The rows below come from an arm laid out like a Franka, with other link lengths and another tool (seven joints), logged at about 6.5 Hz.
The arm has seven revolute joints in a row. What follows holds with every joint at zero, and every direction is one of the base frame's.
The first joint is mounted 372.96 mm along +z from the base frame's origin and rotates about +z.
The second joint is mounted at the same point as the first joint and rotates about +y.
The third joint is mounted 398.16 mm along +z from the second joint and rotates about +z.
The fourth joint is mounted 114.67 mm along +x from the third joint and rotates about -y.
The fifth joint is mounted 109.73 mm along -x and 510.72 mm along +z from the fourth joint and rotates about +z.
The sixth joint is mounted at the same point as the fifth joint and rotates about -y.
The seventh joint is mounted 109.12 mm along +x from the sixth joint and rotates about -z.
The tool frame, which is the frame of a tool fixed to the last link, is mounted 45 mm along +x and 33 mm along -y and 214.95 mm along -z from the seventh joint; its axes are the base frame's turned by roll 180, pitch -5.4 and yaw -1.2 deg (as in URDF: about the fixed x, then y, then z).
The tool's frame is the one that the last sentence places.
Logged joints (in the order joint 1, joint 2, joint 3, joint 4, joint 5, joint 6, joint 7), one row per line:
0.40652 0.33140 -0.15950 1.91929 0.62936 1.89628 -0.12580
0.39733 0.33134 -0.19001 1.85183 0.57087 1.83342 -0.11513
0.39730 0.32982 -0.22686 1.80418 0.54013 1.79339 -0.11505
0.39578 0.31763 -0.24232 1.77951 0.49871 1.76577 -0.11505
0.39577 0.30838 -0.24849 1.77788 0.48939 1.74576 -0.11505
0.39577 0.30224 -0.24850 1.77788 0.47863 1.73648 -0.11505
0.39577 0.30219 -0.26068 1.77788 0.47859 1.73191 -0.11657
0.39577 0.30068 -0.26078 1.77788 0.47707 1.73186 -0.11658
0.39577 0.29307 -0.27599 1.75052 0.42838 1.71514 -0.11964
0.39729 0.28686 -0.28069 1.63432 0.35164 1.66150 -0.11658
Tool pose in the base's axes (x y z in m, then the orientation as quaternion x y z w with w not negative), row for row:
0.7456 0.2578 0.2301 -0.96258 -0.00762 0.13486 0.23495
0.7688 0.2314 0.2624 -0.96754 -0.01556 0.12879 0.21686
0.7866 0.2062 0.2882 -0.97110 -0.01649 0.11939 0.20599
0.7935 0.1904 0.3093 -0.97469 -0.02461 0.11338 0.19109
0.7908 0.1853 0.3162 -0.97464 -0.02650 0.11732 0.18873
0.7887 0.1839 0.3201 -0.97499 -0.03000 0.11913 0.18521
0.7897 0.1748 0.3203 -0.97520 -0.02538 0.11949 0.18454
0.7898 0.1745 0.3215 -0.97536 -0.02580 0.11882 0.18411
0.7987 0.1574 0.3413 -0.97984 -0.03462 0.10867 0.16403
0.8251 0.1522 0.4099 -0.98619 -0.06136 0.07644 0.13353
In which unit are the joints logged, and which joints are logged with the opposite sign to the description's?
The joints are logged in radians. Opposite sign: joint 4.
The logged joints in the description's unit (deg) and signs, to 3 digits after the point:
23.292 18.988 -9.139 -109.967 36.060 108.649 -7.208
22.765 18.984 -10.887 -106.102 32.708 105.047 -6.596
22.764 18.897 -12.998 -103.372 30.947 102.754 -6.592
22.677 18.199 -13.884 -101.958 28.574 101.171 -6.592
22.676 17.669 -14.237 -101.865 28.040 100.025 -6.592
22.676 17.317 -14.238 -101.865 27.423 99.493 -6.592
22.676 17.314 -14.936 -101.865 27.421 99.231 -6.679
22.676 17.228 -14.942 -101.865 27.334 99.228 -6.680
22.676 16.792 -15.813 -100.297 24.544 98.270 -6.855
22.763 16.436 -16.082 -93.640 20.147 95.197 -6.680

